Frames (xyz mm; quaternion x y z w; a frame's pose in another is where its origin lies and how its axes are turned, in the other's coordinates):
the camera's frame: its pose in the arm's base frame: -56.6 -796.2 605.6 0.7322 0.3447 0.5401 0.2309
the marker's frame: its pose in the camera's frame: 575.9 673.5 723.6 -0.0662 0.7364 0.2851 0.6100
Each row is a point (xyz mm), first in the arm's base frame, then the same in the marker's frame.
Working: the arm's base frame: its pose in the marker's frame: 108.4 -1334.7 -1063.7 0.1319 0.1358 0.9573 0.2185

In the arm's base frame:
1: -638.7 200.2 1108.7
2: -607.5 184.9 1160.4
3: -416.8 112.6 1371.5
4: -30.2 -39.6 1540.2
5: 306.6 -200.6 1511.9
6: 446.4 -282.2 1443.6
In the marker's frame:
1: 933.1 -1574.1 -94.2
2: 928.0 -1536.2 -45.1
3: 855.6 -1344.2 164.8
4: 630.2 -1002.4 347.7
5: 390.0 -715.5 335.4
6: 278.3 -595.0 273.1

